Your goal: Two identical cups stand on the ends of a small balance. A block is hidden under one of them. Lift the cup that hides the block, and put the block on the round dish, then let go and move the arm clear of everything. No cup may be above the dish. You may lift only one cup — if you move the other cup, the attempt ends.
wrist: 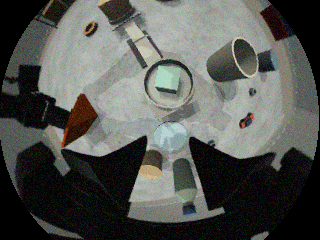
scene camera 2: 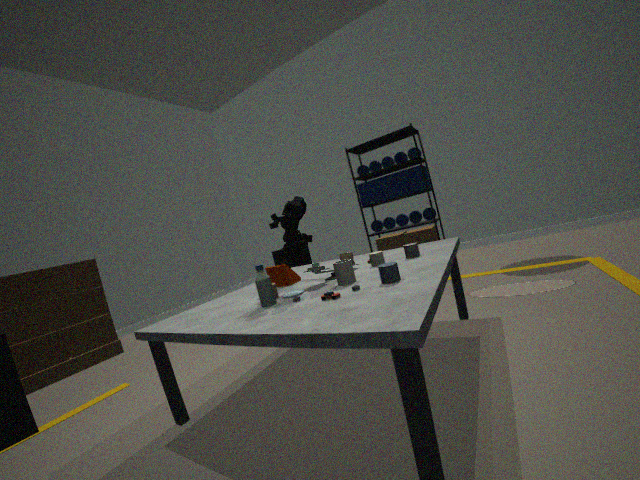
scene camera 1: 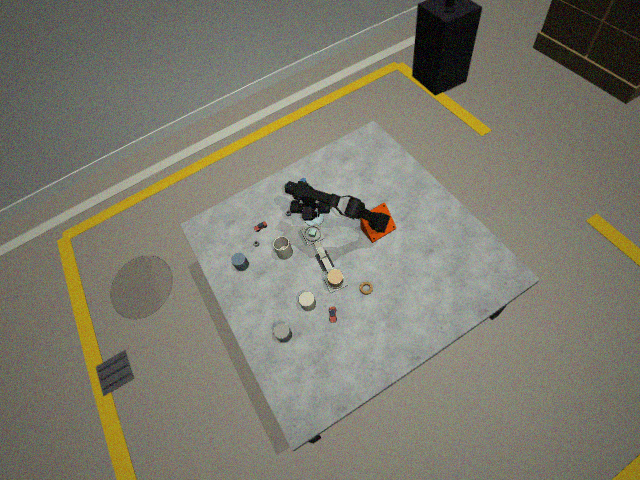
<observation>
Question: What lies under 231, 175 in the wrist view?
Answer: The gripper.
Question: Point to a bottle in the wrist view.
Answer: At 185, 186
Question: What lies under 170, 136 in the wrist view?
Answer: A round pale blue dish.
</observation>
